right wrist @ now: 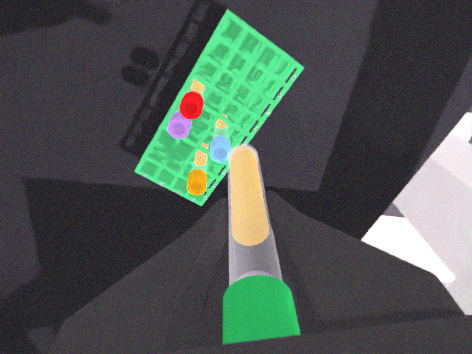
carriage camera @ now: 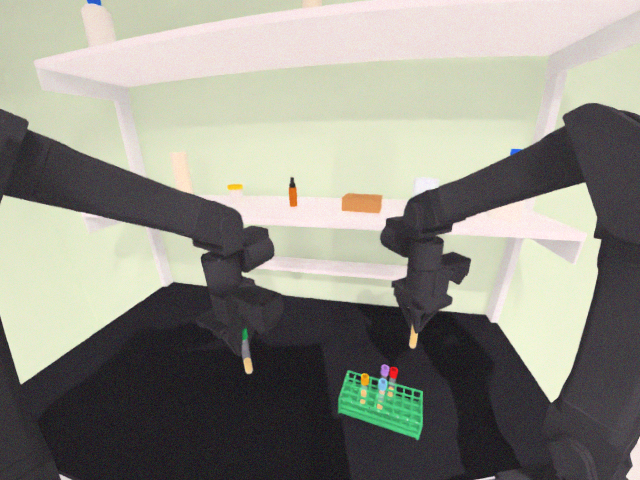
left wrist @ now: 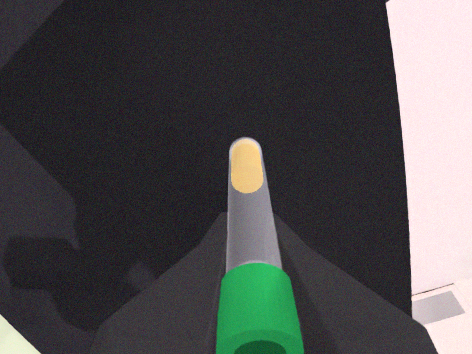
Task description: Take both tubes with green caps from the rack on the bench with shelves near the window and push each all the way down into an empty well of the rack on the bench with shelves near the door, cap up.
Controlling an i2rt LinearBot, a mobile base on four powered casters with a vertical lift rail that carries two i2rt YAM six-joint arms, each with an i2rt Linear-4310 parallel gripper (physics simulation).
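Frame: origin at the left arm's base, x right, y ahead, z up, level; centimetres.
Seen in the pictures: left gripper, fingertip midpoint: (carriage camera: 241,352) (left wrist: 247,225); right gripper, fingertip midpoint: (right wrist: 248,207) (carriage camera: 414,329).
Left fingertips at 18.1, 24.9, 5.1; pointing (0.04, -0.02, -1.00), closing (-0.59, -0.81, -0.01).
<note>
A point is followed by its place in that frame, as x, y, z.
My left gripper (carriage camera: 241,347) {18.1, 24.9, 5.1} is shut on a green-capped tube (carriage camera: 247,356) {19.5, 23.6, 5.3} (left wrist: 251,235) {19.8, 23.8, 8.2}, held above the dark bench top, cap up and slightly tilted in the carriage camera. My right gripper (carriage camera: 415,325) {53.3, 27.7, 5.3} is shut on another green-capped tube (carriage camera: 413,338) {53.0, 27.0, 3.6} (right wrist: 252,250) {54.0, 27.9, 8.4}; its cap shows in the right wrist view and is hidden in the carriage camera. This tube hangs above the bench, behind and to the right of the green rack (carriage camera: 379,422) {47.3, 25.2, -21.0} (right wrist: 295,71) {55.2, 21.7, -16.8}. The rack holds tubes with orange (carriage camera: 364,378) {44.0, 29.7, -10.6} (right wrist: 197,182) {44.8, 30.0, -10.5}, blue (carriage camera: 382,384) {47.8, 27.6, -10.5} (right wrist: 220,149) {48.5, 28.3, -10.5}, purple (carriage camera: 384,369) {49.5, 31.6, -10.5} (right wrist: 179,125) {50.3, 32.1, -10.5} and red (carriage camera: 393,372) {51.5, 30.6, -10.6} (right wrist: 191,105) {52.2, 31.3, -10.5} caps, and has empty wells.
A white shelf (carriage camera: 310,219) {32.7, 51.0, 23.3} crosses behind the arms, holding a yellow-lidded jar (carriage camera: 235,189) {7.5, 75.2, 28.1}, an orange bottle (carriage camera: 293,196) {27.9, 66.7, 26.6} and a brown box (carriage camera: 361,203) {47.7, 56.9, 25.9}. A higher white shelf (carriage camera: 330,36) {39.0, 58.9, 67.1} spans above and bears a blue-capped bottle (carriage camera: 99,24) {-27.8, 77.0, 78.6}. White posts stand at both sides.
</note>
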